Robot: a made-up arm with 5 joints.
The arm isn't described. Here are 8 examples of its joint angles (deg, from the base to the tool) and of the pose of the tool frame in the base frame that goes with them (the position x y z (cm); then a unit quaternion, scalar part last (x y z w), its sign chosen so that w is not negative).
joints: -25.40 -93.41 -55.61 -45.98 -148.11
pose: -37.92 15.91 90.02 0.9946 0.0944 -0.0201 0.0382
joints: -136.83 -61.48 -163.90 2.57 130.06
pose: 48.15 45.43 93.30 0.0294 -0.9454 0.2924 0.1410
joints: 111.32 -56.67 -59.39 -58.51 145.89
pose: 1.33 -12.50 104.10 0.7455 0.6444 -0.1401 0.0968
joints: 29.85 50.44 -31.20 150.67 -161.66
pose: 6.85 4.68 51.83 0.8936 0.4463 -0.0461 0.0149
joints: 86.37 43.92 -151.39 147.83 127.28
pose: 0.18 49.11 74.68 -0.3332 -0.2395 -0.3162 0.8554
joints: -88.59 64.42 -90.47 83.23 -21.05
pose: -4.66 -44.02 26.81 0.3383 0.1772 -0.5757 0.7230
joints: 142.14 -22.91 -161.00 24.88 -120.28
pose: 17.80 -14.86 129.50 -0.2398 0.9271 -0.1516 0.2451
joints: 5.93 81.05 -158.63 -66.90 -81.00
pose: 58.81 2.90 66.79 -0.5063 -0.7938 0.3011 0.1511
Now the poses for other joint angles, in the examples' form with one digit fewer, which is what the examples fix.
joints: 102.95 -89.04 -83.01 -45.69 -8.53
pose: 12.4 -49.6 91.0 -0.674 0.592 0.324 0.301
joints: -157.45 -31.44 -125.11 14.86 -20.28
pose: 4.7 5.8 126.9 -0.969 -0.086 -0.184 0.137
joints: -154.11 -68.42 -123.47 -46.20 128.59
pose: 49.8 23.6 96.5 -0.101 -0.891 0.340 0.285
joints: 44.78 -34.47 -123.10 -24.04 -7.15
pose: -13.9 -17.0 123.5 -0.359 0.922 0.013 0.148
